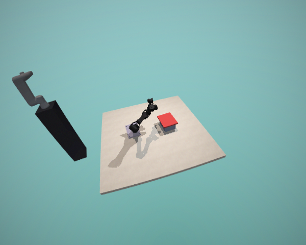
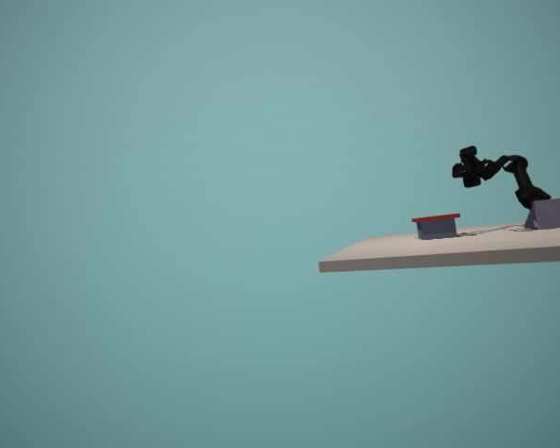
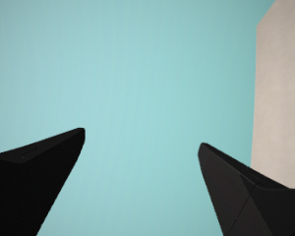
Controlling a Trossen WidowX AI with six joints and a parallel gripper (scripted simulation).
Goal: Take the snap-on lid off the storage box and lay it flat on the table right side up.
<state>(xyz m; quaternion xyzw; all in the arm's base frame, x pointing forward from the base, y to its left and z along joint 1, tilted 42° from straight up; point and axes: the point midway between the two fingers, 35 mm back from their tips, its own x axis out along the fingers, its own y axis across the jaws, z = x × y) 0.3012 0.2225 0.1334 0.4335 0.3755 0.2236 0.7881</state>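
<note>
Now: the red lid 11 cm ahead of my gripper tip, 16 cm to the right of it and 23 cm below it. The rest, counted from my gripper tip: storage box: 11 cm ahead, 16 cm to the right, 28 cm below.
</note>
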